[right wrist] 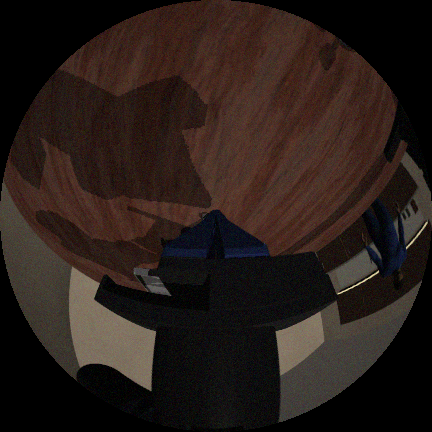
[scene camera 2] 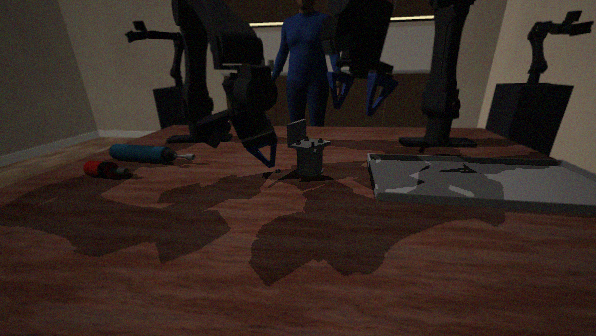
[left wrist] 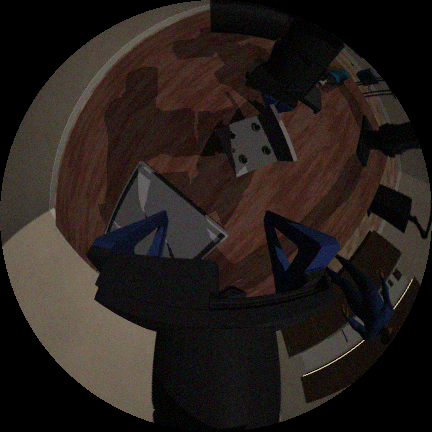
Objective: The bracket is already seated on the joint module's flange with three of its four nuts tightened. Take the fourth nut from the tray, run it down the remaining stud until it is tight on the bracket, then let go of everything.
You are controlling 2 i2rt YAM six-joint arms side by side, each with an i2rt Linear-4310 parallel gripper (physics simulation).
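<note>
The grey bracket sits on the joint module, its tall plate upright. Several dark studs or nuts show on its flat plate; which stud is bare is too dark to tell. My right gripper is shut with nothing between its fingers, low over the table just left of the module in the scene view. A small ring-like nut lies on the table beside its fingertips, partly hidden by them. My left gripper is open and empty, high above and right of the bracket in the scene view.
The grey tray lies right of the module in the scene view. A blue-handled tool and a red-handled tool lie at the left. A person in blue stands behind the table.
</note>
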